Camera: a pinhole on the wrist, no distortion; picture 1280 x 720 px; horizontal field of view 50.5 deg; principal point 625.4 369.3 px. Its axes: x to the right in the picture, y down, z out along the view. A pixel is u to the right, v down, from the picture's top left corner.
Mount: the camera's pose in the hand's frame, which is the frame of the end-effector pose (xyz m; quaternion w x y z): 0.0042 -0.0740 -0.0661 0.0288 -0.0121 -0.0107 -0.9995
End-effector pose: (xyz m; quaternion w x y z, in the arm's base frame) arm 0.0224 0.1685 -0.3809 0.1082 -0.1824 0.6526 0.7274
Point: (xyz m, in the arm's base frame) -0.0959 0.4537 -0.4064
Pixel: 308 186
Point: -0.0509 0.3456 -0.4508
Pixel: 233 327
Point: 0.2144 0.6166 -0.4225
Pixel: 1240 638
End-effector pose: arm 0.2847 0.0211 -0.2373 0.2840 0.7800 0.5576 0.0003
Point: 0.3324 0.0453 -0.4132
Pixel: 92 231
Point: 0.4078 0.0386 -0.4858
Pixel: 48 139
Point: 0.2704 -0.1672 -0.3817
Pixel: outside the picture
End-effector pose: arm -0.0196 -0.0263 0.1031 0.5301 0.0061 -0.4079 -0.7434
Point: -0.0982 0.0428 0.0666
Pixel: 1136 571
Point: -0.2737 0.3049 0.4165
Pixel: 708 320
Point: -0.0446 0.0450 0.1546
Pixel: outside the picture
